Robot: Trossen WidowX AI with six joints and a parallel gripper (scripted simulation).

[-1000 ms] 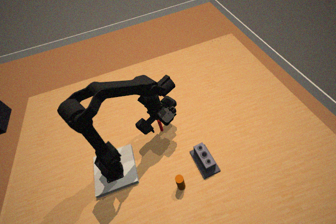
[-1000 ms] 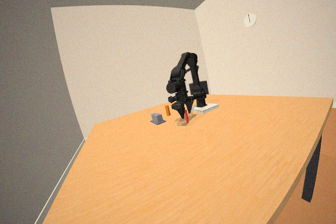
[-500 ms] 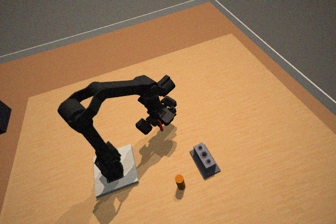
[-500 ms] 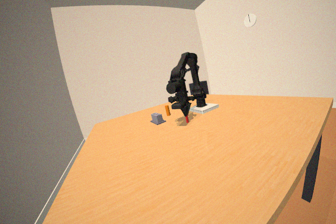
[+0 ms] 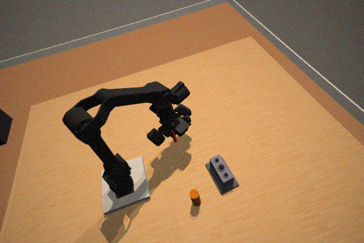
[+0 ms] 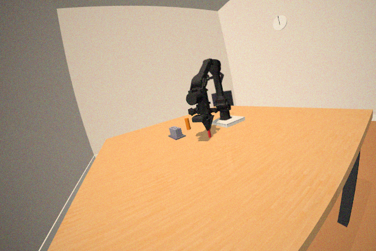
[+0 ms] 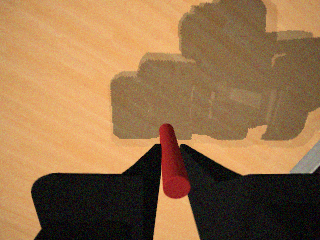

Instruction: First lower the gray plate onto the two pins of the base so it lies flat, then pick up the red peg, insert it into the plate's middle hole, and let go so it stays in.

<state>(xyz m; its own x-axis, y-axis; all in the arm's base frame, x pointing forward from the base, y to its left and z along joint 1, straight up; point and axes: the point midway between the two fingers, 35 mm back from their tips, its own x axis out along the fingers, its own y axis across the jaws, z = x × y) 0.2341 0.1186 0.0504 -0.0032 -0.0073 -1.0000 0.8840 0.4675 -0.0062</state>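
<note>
Right now the gray plate is 200 mm to the right of my gripper tip and 110 mm ahead of it. Round my gripper tip: orange cylinder (260 mm to the right, 10 mm behind); red peg (right at my gripper tip); dark flat base (200 mm to the right, 110 mm ahead, 30 mm below).
</note>
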